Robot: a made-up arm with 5 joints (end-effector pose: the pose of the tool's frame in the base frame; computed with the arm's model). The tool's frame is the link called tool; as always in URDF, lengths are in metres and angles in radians. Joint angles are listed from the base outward.
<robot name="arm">
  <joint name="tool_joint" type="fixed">
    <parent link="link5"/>
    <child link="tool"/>
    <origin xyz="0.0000 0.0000 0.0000" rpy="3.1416 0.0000 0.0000"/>
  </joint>
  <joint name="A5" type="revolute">
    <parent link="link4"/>
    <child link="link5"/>
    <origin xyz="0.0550 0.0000 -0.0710" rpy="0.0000 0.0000 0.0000"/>
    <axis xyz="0 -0.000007 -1"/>
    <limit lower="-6.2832" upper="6.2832" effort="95" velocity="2.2"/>
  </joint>
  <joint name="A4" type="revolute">
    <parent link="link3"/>
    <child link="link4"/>
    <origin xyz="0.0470 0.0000 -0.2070" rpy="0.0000 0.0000 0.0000"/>
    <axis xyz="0 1 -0.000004"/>
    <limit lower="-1.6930" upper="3.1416" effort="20" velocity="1"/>
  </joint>
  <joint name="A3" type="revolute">
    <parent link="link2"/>
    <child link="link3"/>
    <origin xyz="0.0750 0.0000 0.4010" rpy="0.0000 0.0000 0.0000"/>
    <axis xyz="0 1 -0.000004"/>
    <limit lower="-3.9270" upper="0.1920" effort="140" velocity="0.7"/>
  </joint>
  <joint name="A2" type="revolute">
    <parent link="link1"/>
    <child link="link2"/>
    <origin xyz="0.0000 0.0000 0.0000" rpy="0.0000 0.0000 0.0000"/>
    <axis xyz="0 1 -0.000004"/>
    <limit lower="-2.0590" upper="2.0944" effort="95" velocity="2.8"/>
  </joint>
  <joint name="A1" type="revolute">
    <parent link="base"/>
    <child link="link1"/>
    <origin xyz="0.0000 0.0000 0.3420" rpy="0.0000 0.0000 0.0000"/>
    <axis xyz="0 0 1"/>
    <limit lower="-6.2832" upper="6.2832" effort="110" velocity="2.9"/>
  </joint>
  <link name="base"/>
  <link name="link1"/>
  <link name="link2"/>
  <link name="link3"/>
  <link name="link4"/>
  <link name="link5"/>
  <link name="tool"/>
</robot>
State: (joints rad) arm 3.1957 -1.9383 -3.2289 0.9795 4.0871
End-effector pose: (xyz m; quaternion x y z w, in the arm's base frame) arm 0.6545 0.0355 0.1227 -0.4507 0.2153 -0.7603 0.4152
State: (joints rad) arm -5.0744 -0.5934 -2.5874 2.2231 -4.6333
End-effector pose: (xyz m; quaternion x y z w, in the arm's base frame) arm -0.0451 -0.1192 0.9255 -0.8660 0.1942 -0.0650 0.4562
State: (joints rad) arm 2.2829 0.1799 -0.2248 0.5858 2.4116
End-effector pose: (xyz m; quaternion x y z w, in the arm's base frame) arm -0.1388 0.1608 0.4292 0.9617 -0.0620 0.1872 0.1906
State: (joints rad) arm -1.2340 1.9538 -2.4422 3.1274 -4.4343
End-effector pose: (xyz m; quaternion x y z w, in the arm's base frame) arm 0.1322 -0.3777 -0.0024 0.0073 -0.2486 -0.9232 0.2931
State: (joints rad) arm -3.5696 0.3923 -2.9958 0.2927 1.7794
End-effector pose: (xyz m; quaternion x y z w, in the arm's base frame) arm -0.2763 0.1260 0.9742 -0.3603 -0.1817 0.5723 0.7139
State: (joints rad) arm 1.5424 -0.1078 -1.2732 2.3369 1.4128
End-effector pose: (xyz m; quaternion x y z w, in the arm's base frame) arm 0.0062 0.2172 0.6700 0.8861 0.0575 -0.0428 0.4580
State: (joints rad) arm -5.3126 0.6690 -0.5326 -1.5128 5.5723
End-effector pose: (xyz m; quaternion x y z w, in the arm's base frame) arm 0.2294 0.3352 0.4388 -0.5151 -0.5755 -0.6298 0.0822
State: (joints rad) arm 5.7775 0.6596 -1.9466 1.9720 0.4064
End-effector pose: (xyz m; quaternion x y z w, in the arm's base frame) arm 0.4502 -0.2493 0.5103 -0.8457 0.4148 0.3354 0.0167
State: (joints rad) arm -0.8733 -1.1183 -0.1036 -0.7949 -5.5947
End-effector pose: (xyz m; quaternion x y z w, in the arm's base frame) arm -0.0494 0.0590 0.6384 0.3787 -0.3753 0.8424 0.0781
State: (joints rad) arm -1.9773 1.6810 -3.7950 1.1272 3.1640
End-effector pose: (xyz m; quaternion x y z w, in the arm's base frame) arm -0.2502 -0.5812 0.3773 0.7410 0.4760 -0.3927 0.2648
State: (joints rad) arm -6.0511 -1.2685 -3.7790 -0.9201 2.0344
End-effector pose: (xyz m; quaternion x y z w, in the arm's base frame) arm -0.4966 -0.1174 0.3360 0.6130 -0.7743 -0.0666 0.1423
